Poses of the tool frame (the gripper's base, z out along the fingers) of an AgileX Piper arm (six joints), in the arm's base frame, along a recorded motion.
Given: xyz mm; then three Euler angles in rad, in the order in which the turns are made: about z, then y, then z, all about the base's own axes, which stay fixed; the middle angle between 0 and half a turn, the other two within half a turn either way.
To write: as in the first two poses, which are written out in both.
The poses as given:
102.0, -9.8, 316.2, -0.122, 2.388, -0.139
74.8, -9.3, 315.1, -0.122, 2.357, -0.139
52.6, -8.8, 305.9, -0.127, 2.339, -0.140
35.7, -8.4, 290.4, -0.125, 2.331, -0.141
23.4, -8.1, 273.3, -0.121, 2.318, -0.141
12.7, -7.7, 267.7, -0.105, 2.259, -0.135
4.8, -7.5, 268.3, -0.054, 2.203, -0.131
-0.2, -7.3, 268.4, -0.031, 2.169, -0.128
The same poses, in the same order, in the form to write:
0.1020, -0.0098, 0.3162, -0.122, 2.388, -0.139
0.0748, -0.0093, 0.3151, -0.122, 2.357, -0.139
0.0526, -0.0088, 0.3059, -0.127, 2.339, -0.140
0.0357, -0.0084, 0.2904, -0.125, 2.331, -0.141
0.0234, -0.0081, 0.2733, -0.121, 2.318, -0.141
0.0127, -0.0077, 0.2677, -0.105, 2.259, -0.135
0.0048, -0.0075, 0.2683, -0.054, 2.203, -0.131
-0.0002, -0.0073, 0.2684, -0.031, 2.169, -0.128

